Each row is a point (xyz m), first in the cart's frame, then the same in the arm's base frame.
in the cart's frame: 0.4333 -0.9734 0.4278
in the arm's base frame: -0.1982 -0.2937 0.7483
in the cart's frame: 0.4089 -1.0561 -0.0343
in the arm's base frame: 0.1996 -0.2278 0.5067
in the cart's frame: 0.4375 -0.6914 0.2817
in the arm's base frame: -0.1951 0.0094 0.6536
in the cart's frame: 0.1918 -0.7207 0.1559
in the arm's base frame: -0.1838 -0.0455 0.3818
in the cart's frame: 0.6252 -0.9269 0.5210
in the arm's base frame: -0.2128 -0.2278 0.9559
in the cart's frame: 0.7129 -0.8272 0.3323
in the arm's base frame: -0.0648 -0.0527 0.9294
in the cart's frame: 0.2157 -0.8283 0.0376
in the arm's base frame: -0.0335 -0.0985 0.3540
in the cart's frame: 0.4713 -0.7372 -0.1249
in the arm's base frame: 0.1668 0.1074 0.4864
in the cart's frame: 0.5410 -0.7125 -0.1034
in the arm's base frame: 0.1683 0.1423 0.5550
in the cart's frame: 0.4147 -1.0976 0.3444
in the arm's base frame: -0.0870 -0.3847 0.7025
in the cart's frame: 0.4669 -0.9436 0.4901
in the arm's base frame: -0.2469 -0.2773 0.8053
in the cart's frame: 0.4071 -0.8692 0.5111
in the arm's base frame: -0.3197 -0.2333 0.7571
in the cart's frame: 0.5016 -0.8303 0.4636
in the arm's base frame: -0.2579 -0.1565 0.8117
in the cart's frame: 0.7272 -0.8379 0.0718
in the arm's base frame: 0.1563 0.0248 0.8141
